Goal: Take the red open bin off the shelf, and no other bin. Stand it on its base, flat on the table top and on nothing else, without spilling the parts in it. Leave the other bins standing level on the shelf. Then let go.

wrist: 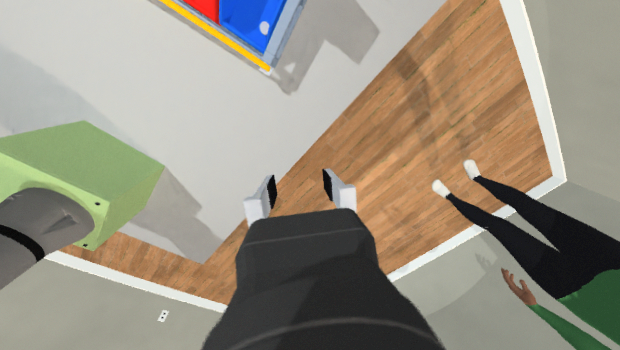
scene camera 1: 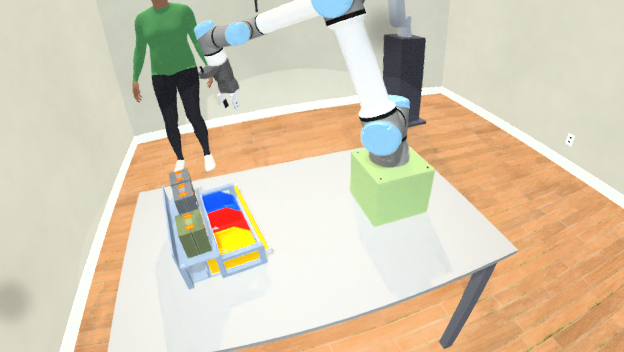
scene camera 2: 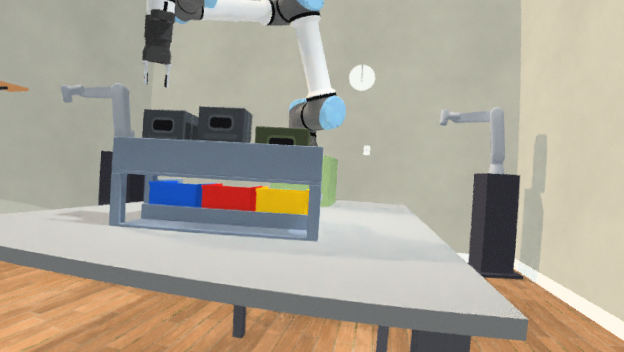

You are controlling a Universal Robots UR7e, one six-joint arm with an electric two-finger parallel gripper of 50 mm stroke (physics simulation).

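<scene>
The red open bin sits on the lower tier of the grey-blue shelf, between the blue bin and the yellow bin. In the wrist view a corner of the red bin shows at the top edge; a pale part lies in the blue bin. Parts in the red bin cannot be made out. My gripper is open and empty, high above the table, apart from all bins and the shelf.
Dark grey boxes and an olive box stand on the shelf's upper tier. A yellow bar runs along its front. The green base block stands on the table. A person stands behind the table.
</scene>
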